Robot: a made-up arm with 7 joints. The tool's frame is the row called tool. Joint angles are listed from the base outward.
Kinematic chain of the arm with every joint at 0, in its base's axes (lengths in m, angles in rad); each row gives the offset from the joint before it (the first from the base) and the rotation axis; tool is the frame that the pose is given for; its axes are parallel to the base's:
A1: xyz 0 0 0.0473 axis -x
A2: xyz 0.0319 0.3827 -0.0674 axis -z
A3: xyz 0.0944 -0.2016 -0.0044 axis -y
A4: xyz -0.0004 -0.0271 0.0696 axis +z
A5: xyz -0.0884 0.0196 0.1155 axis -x
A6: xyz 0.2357 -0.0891 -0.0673 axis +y
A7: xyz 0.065 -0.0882 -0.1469 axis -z
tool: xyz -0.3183 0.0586 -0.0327
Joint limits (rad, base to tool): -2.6..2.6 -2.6..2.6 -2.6..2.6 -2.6..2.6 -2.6..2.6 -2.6..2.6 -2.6..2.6
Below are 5 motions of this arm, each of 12 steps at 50 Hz.
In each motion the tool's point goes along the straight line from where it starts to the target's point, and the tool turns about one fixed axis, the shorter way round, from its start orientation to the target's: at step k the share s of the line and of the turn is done. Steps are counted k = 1, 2, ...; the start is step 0. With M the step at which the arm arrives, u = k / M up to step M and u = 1 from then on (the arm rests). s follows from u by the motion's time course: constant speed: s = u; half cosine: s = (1 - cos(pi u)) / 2; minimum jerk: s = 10 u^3 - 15 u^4 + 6 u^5.
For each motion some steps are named. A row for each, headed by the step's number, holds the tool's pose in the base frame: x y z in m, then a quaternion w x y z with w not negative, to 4 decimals.
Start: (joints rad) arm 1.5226 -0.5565 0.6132 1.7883 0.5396 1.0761 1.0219
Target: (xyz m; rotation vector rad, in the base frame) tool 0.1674 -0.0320 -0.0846 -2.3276 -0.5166 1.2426
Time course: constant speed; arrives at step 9
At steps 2, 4, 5, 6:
2: 0.1940 -0.0666 -0.1099 0.2167 -0.8073 -0.2192 0.5033
4: 0.1864 -0.0567 -0.1027 0.2190 -0.8181 -0.2102 0.4884
5: 0.1826 -0.0518 -0.0990 0.2202 -0.8234 -0.2056 0.4809
6: 0.1788 -0.0468 -0.0954 0.2213 -0.8286 -0.2011 0.4734

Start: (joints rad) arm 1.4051 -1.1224 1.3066 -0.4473 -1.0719 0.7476 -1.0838
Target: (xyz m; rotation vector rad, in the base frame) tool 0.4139 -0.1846 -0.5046 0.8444 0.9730 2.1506
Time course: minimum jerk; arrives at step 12
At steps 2, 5, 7, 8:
2: 0.4156 -0.1496 -0.5180 0.3193 0.2905 0.2917 0.8536
5: 0.4150 -0.1609 -0.5137 0.3172 0.3003 0.3168 0.8419
7: 0.4145 -0.1720 -0.5094 0.3149 0.3097 0.3414 0.8297
8: 0.4143 -0.1770 -0.5075 0.3138 0.3138 0.3522 0.8240

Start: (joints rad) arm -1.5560 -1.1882 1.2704 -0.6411 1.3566 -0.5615 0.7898
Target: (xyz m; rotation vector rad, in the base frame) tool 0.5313 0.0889 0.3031 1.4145 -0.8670 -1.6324
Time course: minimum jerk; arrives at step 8
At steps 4, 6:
4: 0.5250 0.0895 0.2954 0.3958 0.5648 -0.2953 -0.6612
6: 0.5300 0.0890 0.3015 0.3960 0.5596 -0.3325 -0.6477

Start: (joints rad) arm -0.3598 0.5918 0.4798 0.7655 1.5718 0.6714 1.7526
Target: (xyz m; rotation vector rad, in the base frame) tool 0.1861 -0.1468 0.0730 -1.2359 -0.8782 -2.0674
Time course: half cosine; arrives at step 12
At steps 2, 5, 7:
2: 0.1559 -0.1318 0.1391 0.2244 -0.4402 -0.4122 -0.7655
5: 0.1657 -0.1367 0.1176 0.2444 -0.4479 -0.3854 -0.7689
7: 0.1741 -0.1409 0.0993 0.2612 -0.4540 -0.3622 -0.7710

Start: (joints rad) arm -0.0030 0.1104 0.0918 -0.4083 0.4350 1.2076 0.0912
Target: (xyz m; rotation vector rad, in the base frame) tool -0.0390 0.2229 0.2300 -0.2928 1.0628 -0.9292
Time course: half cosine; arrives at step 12
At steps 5, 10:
5: -0.0345 0.1982 0.2602 0.7552 -0.0764 0.5239 -0.3865
10: -0.0385 0.2203 0.2332 0.7519 -0.1279 0.4907 -0.4214

